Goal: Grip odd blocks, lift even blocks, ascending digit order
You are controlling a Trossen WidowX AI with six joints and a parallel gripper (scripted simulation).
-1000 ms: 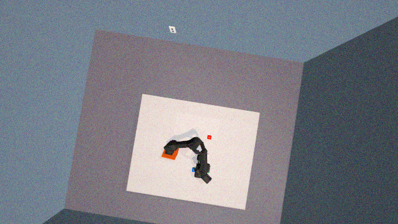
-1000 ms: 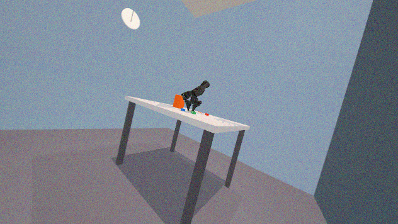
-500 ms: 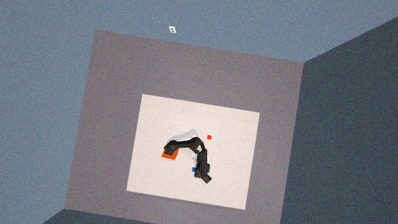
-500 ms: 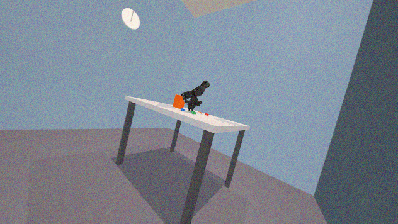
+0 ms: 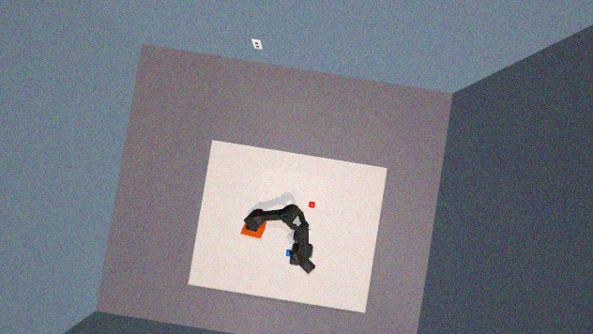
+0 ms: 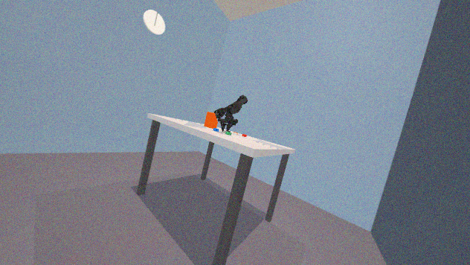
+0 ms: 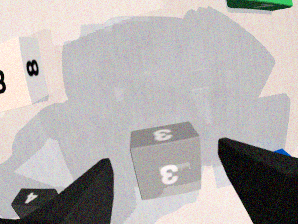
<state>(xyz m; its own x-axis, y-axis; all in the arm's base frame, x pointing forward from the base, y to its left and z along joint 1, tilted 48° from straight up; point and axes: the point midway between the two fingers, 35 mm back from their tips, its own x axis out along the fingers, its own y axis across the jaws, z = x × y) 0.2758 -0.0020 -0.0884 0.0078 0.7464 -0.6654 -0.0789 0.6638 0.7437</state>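
Right now the dark grey block is 9 cm to the left of my gripper tip and 4 cm behind it. Also, from my gripper tip: white block 8 cm to the left, 5 cm ahead; green block 9 cm ahead, 5 cm to the right; blue block 7 cm to the right, 3 cm behind.
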